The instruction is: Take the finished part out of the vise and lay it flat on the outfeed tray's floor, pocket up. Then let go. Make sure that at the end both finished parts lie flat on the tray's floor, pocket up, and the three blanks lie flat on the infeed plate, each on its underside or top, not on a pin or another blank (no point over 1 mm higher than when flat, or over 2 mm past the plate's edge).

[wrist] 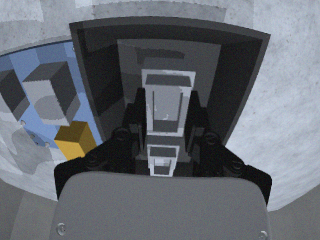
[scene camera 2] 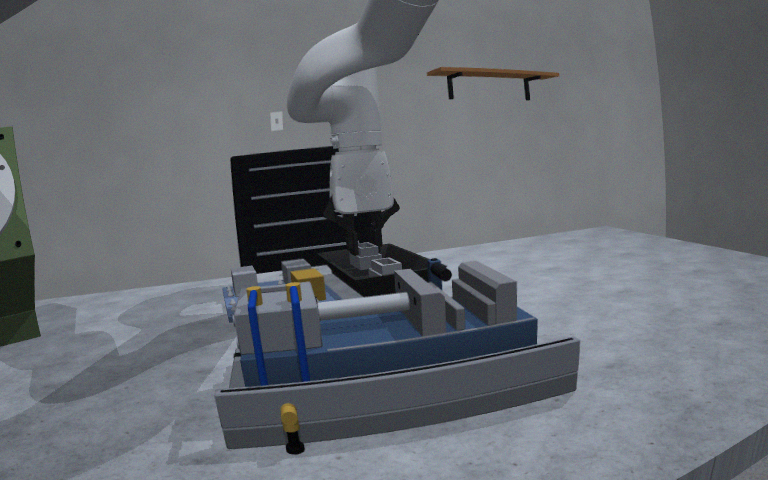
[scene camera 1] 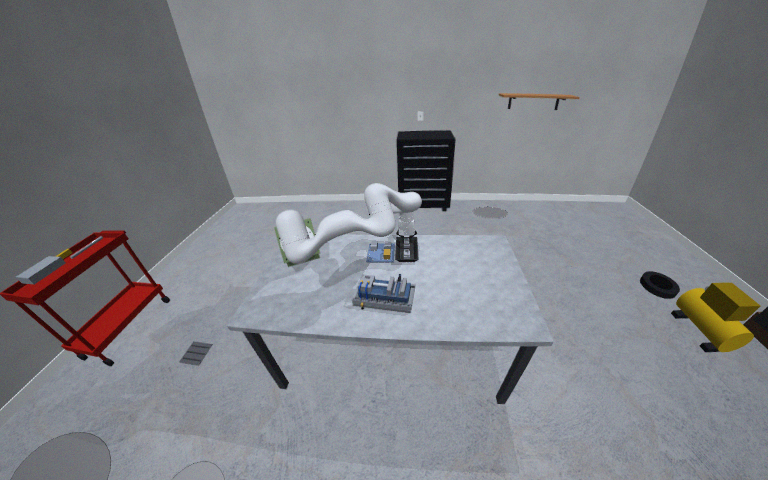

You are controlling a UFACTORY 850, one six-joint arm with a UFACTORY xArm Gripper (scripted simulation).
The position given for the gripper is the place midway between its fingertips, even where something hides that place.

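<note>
The gripper is visible at (scene camera 2: 365, 252) and also at (wrist: 166, 102). A yellow block (wrist: 76, 140) and a vise (scene camera 2: 323, 364) are visible too.
</note>
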